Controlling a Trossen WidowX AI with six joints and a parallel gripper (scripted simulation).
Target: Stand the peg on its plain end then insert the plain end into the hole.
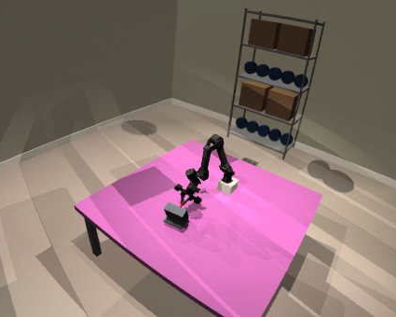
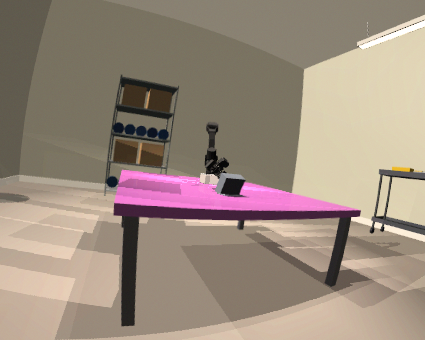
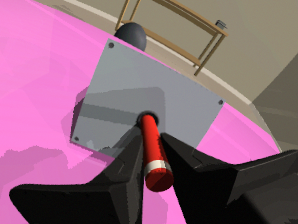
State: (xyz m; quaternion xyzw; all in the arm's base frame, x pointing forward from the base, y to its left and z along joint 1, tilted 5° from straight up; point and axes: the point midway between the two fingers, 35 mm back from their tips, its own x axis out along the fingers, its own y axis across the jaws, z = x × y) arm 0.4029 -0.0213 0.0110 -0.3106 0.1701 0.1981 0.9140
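My gripper tip is now 60 mm short of the dark panel block, 30 mm above it and 20 mm to the right of it. From my gripper tip the other things lie so: red peg 20 mm behind, 10 mm to the right, 10 mm above.
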